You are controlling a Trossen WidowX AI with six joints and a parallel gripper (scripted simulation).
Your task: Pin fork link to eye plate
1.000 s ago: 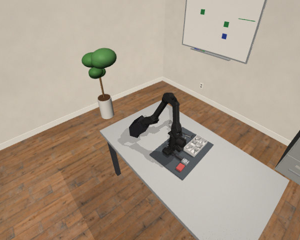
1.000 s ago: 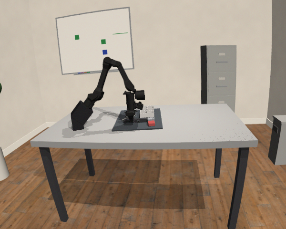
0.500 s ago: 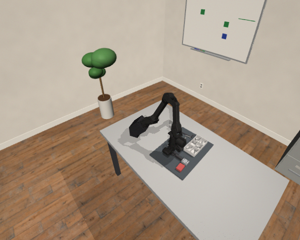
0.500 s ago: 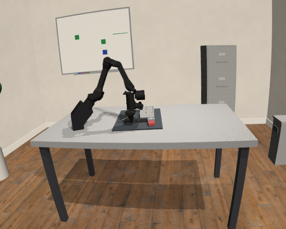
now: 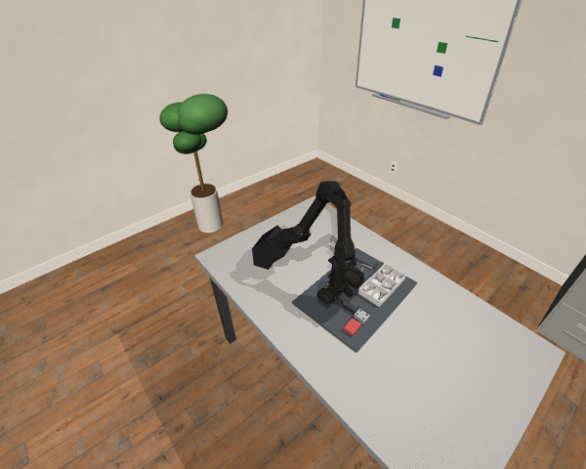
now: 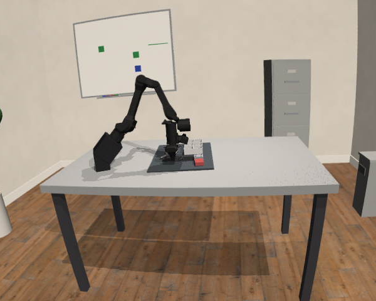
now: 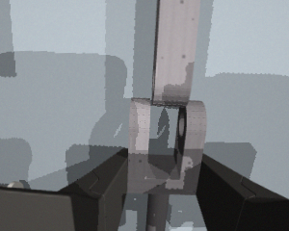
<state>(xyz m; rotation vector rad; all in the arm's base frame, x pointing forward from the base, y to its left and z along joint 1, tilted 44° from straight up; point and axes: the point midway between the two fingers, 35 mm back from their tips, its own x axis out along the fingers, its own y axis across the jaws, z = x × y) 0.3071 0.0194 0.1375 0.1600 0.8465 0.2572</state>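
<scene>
Right now the eye plate is 60 mm ahead of my hand, 10 mm to the left of it and 30 mm below it. Round my hand: mat: 20 mm ahead, 110 mm to the left, 50 mm below; then grey headed pin: 70 mm behind, 40 mm to the left, 30 mm below; then small grey block: 130 mm ahead, 30 mm to the left, 20 mm below.
</scene>
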